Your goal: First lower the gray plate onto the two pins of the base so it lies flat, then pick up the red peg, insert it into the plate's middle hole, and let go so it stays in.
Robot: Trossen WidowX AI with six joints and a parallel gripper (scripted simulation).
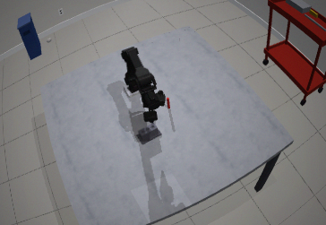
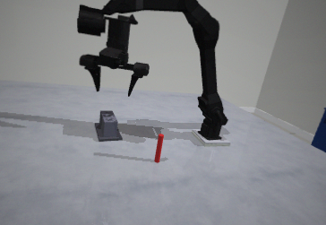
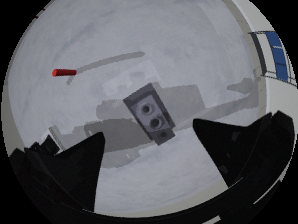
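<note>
Now: gripper tip 160 mm to the right of the red peg, 100 mm above it and 90 mm past it. From my gripper tip the other things lie so: gray plate 100 mm below, 40 mm to the right.
</note>
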